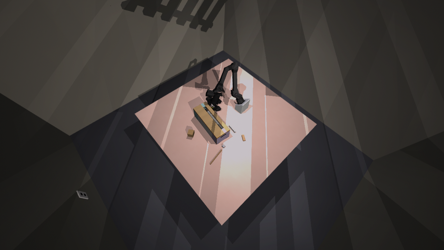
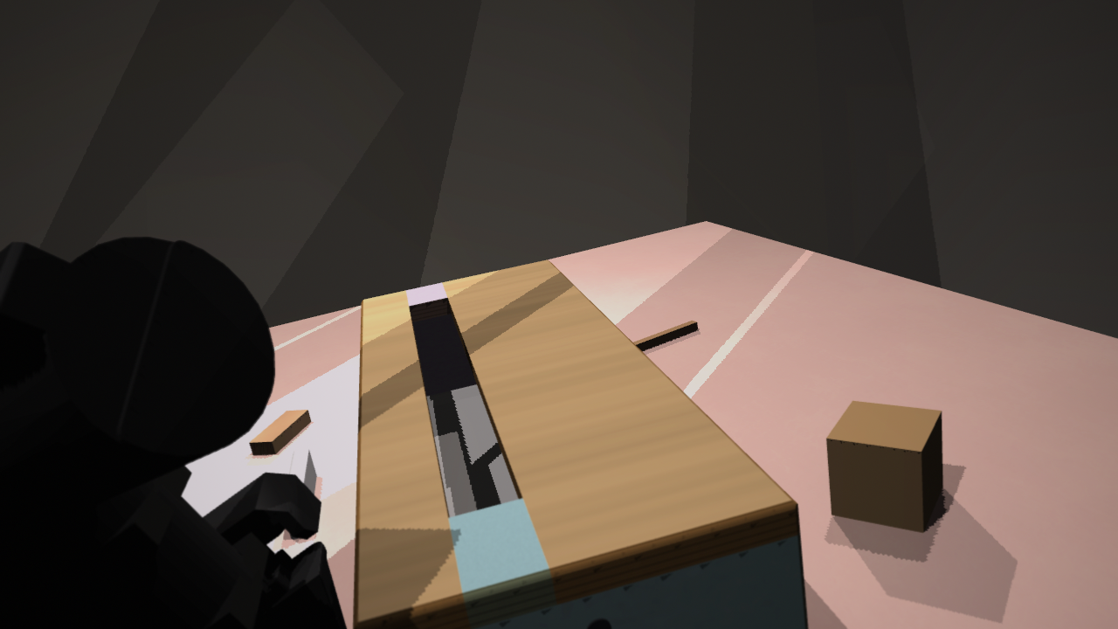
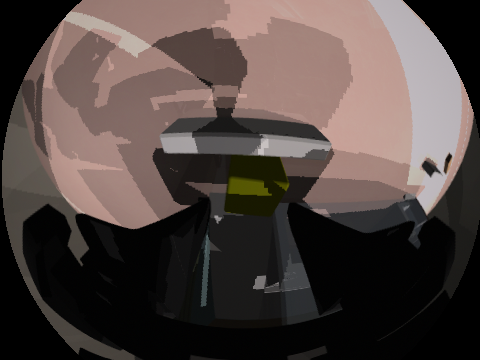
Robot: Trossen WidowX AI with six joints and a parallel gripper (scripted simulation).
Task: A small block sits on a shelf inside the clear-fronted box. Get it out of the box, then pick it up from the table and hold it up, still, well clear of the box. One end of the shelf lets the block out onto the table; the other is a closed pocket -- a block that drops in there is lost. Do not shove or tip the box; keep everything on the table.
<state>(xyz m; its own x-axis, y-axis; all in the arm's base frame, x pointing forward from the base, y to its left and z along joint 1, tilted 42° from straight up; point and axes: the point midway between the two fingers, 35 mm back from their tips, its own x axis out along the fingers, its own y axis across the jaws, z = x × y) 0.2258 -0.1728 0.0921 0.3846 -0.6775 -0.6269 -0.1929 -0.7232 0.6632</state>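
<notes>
The yellow block lies 20 mm behind my gripper tip and 10 mm below it. Also, from my gripper tip: grey piece: 360 mm to the left, 200 mm ahead, 20 mm below; wooden-topped box: 130 mm to the left, 80 mm ahead, 40 mm above; brown cube: 320 mm ahead, 60 mm to the left.
</notes>
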